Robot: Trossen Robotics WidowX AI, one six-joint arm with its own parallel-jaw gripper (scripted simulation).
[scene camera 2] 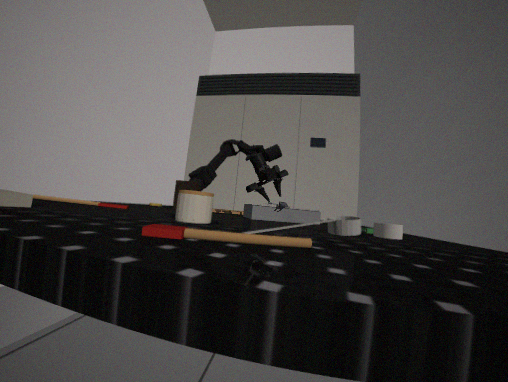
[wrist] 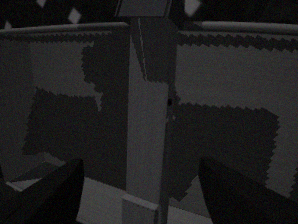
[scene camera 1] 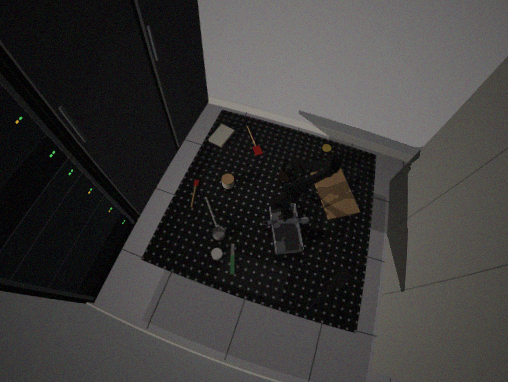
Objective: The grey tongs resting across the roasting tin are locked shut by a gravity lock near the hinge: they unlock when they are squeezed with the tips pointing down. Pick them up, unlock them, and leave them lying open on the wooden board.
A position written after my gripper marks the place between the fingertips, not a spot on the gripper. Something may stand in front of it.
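Observation:
In scene camera 2 I see my gripper (scene camera 2: pixel 275 199) together with a grey roasting tin (scene camera 2: pixel 252 211) and a ladle (scene camera 2: pixel 342 225). A cork-lidded jar (scene camera 2: pixel 192 206) is visible there too, and so is a red-tipped stick (scene camera 2: pixel 154 230). Scene camera 1 gives me a wooden board (scene camera 1: pixel 337 199) and the grey roasting tin (scene camera 1: pixel 287 238). In the wrist view I find my gripper (wrist: pixel 142 167) and the grey roasting tin (wrist: pixel 71 82). The cork-lidded jar is out of frame in the wrist view, and the red-tipped stick is out of frame in the wrist view as well.

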